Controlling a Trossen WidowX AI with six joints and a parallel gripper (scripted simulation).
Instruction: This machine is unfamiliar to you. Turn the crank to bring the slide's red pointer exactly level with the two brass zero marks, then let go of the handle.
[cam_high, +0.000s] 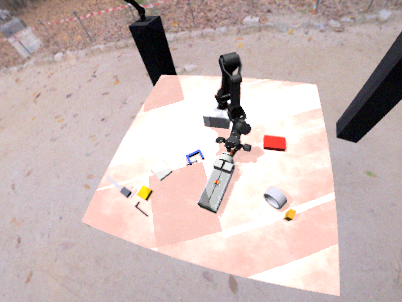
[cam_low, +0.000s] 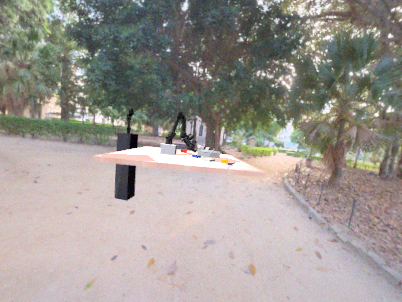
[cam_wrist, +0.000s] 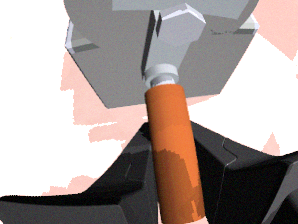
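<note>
Right now the crank handle is 20 mm behind my gripper tip and 30 mm above it. From my gripper tip the other things lie so: white tile (180 mm ahead, 340 mm to the right, 20 mm below); then red pointer (160 mm ahead, 10 mm to the right, 50 mm above); then red block (190 mm behind, 200 mm to the left, 20 mm below).
</note>
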